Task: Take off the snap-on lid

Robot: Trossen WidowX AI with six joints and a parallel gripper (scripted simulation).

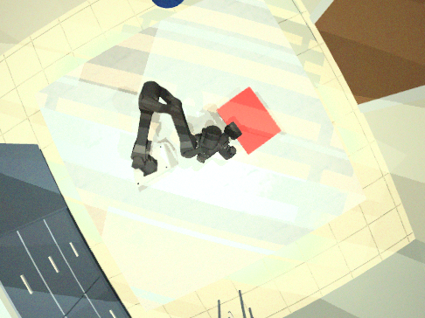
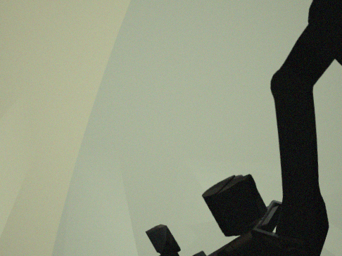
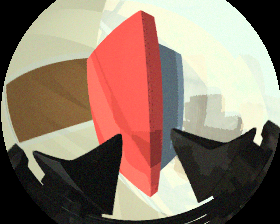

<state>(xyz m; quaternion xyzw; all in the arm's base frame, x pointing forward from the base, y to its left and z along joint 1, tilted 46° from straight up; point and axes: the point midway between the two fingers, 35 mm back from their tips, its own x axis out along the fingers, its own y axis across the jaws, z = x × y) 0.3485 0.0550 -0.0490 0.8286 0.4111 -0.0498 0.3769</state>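
Right now my gripper tip is 8 cm short of the red lid and 2 cm to the right of it. The rest, counted from my gripper tip: grey-blue box (8 cm ahead, 2 cm to the left, 5 cm below).
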